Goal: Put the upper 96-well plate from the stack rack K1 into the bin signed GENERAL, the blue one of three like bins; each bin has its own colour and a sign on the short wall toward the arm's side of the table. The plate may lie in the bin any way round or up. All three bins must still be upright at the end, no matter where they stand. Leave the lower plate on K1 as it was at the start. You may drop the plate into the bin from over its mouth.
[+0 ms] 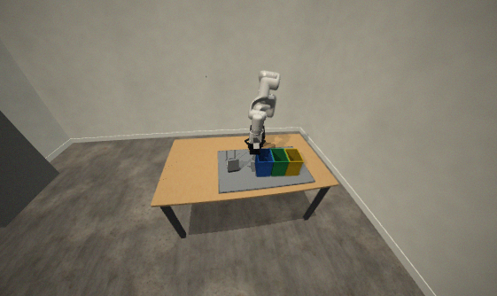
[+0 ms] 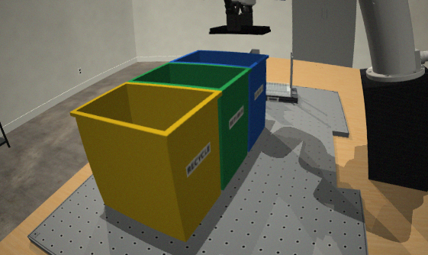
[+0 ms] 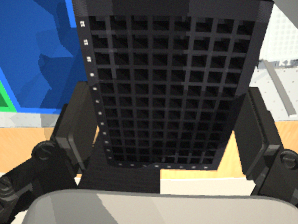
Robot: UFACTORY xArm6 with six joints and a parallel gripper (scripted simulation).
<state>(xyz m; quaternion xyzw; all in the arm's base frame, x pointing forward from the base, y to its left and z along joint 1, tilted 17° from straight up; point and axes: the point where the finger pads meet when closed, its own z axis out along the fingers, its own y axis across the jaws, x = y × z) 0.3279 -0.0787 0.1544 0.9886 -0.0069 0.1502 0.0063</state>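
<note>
Right now my hand is 2 cm short of the blue bin, 9 cm to the right of it and 16 cm above it. From my hand the other things lie so: black 96-well plate 1 cm below; then pale plate 3 cm behind, 18 cm to the right, 22 cm below; then green bin 2 cm ahead, 22 cm to the left, 16 cm below.
</note>
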